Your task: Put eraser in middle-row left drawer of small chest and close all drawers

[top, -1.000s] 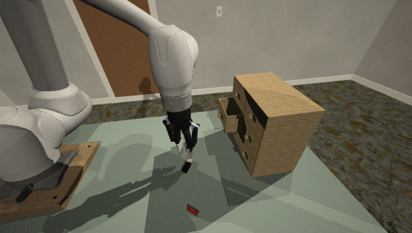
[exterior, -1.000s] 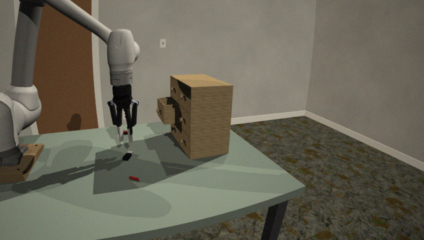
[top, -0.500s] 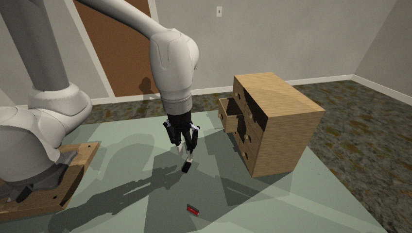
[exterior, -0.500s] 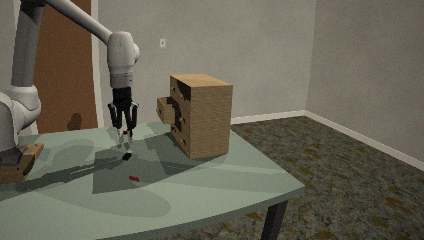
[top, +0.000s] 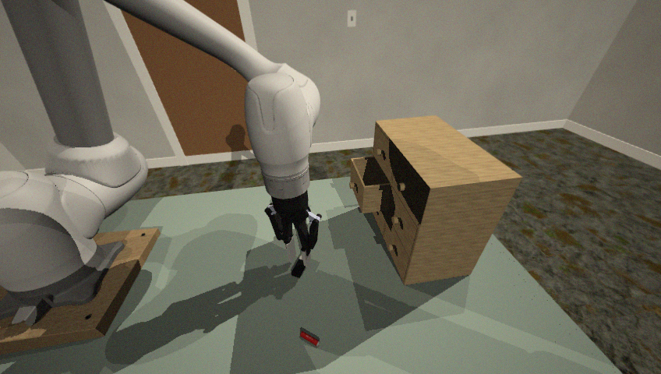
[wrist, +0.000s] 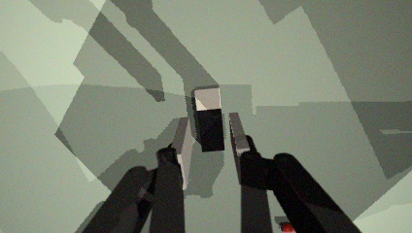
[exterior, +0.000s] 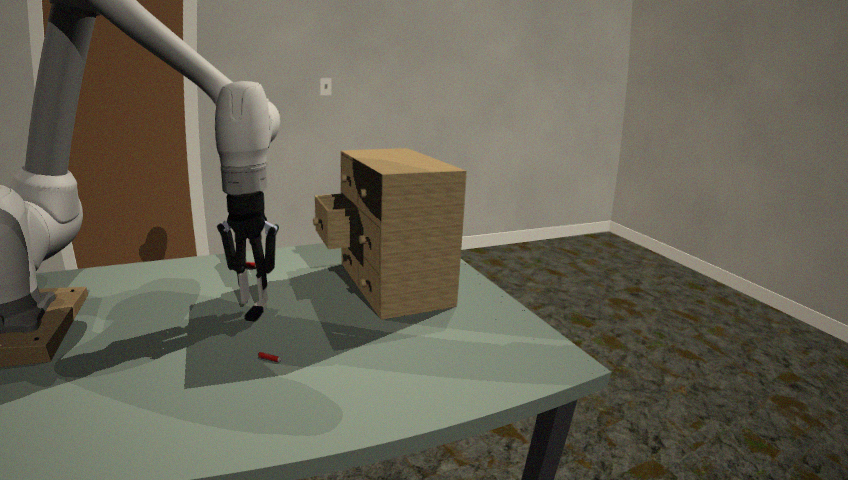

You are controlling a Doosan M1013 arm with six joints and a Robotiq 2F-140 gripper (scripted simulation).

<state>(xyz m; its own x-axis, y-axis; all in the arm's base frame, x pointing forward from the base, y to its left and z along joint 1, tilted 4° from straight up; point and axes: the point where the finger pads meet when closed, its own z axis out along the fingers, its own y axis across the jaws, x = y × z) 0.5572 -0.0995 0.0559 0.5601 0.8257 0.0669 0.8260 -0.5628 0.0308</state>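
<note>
Now: hand 60 mm above the eraser and 10 mm to the right of it.
</note>
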